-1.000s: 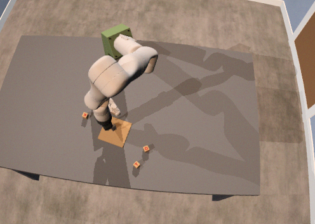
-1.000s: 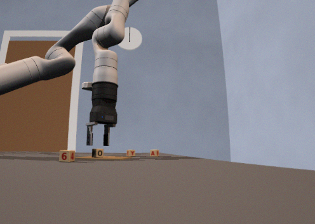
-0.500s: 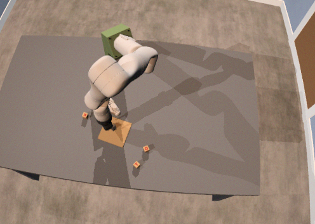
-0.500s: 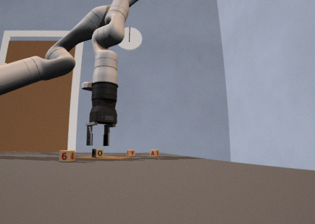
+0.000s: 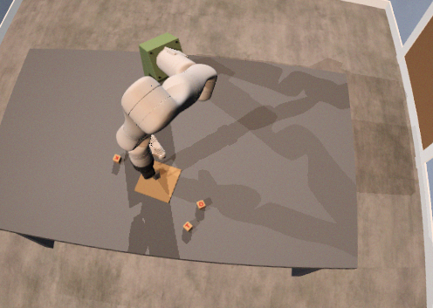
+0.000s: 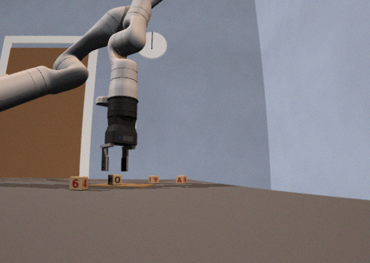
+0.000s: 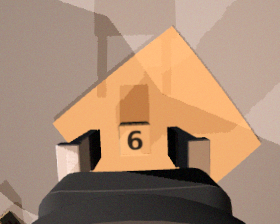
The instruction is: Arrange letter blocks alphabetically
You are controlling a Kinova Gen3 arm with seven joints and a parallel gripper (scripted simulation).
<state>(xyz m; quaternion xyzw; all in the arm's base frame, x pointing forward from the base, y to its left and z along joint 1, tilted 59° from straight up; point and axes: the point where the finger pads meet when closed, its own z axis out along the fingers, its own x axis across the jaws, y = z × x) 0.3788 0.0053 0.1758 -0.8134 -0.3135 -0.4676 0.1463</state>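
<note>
The orange mat is 50 mm below my hand, 20 mm to the left of it and 10 mm ahead of it.
</note>
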